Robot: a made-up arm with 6 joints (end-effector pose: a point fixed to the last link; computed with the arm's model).
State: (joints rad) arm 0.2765 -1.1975 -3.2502 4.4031 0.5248 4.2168
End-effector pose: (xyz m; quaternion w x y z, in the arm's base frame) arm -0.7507 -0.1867 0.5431 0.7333 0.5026 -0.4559 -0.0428
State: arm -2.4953 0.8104 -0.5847 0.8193 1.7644 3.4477
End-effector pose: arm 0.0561 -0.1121 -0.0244 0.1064 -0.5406 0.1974 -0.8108
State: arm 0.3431 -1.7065 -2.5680 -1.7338 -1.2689 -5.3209
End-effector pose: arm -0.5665 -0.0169 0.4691 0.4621 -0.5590 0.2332 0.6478
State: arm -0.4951 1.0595 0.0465 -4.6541 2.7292 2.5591
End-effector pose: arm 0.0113 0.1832 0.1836 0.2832 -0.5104 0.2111 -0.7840
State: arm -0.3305 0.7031 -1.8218 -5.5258 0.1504 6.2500
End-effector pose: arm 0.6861 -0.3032 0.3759 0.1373 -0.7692 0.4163 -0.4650
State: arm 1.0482 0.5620 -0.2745 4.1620 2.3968 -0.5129
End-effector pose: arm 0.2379 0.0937 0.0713 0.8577 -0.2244 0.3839 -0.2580
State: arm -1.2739 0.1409 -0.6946 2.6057 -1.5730 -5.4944
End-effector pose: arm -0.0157 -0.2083 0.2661 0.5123 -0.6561 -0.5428 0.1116
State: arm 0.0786 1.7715 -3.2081 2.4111 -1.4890 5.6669
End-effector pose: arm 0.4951 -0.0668 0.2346 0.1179 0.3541 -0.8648 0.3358
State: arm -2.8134 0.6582 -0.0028 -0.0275 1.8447 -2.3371
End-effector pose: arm 0.2138 0.0779 0.1461 0.5156 -0.3090 0.0633 -0.7966
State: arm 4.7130 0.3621 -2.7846 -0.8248 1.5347 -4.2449
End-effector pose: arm -0.1060 -0.4595 0.9392 0.2667 -0.3460 -0.7682 0.4681
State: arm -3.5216 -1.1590 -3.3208 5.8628 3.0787 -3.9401
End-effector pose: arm 0.4153 -0.1105 0.5577 0.2471 -0.7662 0.0087 0.5932
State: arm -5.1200 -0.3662 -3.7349 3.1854 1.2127 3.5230
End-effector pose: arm -0.2445 -0.5771 0.7302 0.3406 0.8168 0.3396 -0.3185
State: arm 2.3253 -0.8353 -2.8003 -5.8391 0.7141 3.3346
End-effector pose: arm 0.3271 -0.3538 1.0171 0.1248 -0.1543 -0.0577 0.9784
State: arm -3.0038 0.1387 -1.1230 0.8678 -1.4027 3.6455
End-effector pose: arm -0.4643 0.0638 0.5294 0.1832 0.2538 -0.4652 -0.8280
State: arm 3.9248 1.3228 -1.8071 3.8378 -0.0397 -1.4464
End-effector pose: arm -0.2653 -0.3753 -0.1229 0.0161 0.6996 0.6781 -0.2247
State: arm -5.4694 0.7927 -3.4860 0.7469 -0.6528 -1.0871
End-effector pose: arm 0.1946 0.0246 0.9997 0.1818 -0.1001 0.1883 -0.9599
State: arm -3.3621 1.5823 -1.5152 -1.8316 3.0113 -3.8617
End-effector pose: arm -0.2578 0.1918 0.0313 0.4276 0.0007 -0.0805 -0.9004
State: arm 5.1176 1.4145 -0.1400 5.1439 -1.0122 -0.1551
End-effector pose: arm 0.0977 0.2062 0.0783 0.4552 -0.8388 0.2084 -0.2141
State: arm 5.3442 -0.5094 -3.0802 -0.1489 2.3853 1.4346
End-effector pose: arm -0.1119 0.1058 0.9427 0.1275 -0.2397 0.7895 -0.5504
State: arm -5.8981 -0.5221 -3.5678 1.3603 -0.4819 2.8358
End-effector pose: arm -0.4445 -0.3624 0.7310 0.5623 0.0359 -0.5289 0.6347
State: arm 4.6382 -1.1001 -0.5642 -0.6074 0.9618 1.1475
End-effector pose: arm -0.0650 -0.4486 0.5894 0.3611 0.2307 -0.8691 0.2470
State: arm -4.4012 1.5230 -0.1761 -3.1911 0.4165 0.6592
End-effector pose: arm 0.1244 -0.3791 0.1603 0.1509 0.5257 -0.7226 0.4228
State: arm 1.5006 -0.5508 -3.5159 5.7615 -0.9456 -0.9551
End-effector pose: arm -0.1332 -0.5495 0.5867 0.0939 -0.2640 -0.7314 0.6217
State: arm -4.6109 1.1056 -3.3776 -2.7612 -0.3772 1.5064
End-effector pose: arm -0.1226 0.6040 0.7143 0.1981 0.0016 -0.5751 -0.7937
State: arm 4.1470 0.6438 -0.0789 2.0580 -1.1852 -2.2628
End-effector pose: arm -0.1070 0.1317 0.1736 0.2595 -0.5248 0.5170 0.6245
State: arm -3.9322 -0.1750 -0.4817 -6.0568 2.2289 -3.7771
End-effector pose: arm -0.1656 0.1068 0.1625 0.5446 0.6989 -0.0688 0.4585
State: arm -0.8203 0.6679 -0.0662 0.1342 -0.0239 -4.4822
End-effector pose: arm -0.0160 -0.0064 -0.1020 0.1521 0.1844 -0.9406 -0.2410
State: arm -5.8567 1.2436 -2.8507 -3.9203 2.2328 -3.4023
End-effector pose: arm 0.4933 0.3703 0.6418 0.1884 0.4197 -0.2334 -0.8567
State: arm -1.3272 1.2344 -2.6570 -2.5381 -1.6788 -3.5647
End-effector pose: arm 0.1885 -0.4396 0.3385 0.2841 -0.8493 0.4190 -0.1499
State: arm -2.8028 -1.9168 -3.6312 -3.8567 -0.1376 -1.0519
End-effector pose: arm 0.5011 0.2714 -0.0700 0.2347 0.4376 0.8007 0.3351
